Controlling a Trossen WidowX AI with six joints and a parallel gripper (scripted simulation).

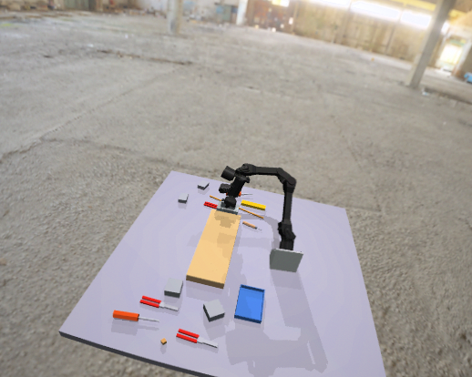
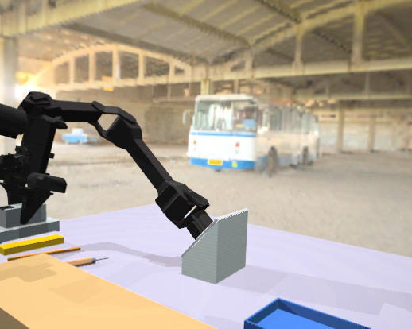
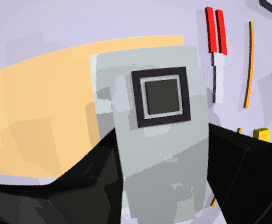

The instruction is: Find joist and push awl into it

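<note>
My gripper tip is now 53 cm to the right of the blue tray, 17 cm past it and 12 cm above it. Round my gripper tip: wooden-handled awl 18 cm behind, 13 cm below, 1 cm to the right; grey stud finder 2 cm above, 1 cm ahead; yellow bar 22 cm to the right, 17 cm behind, 13 cm below.
</note>
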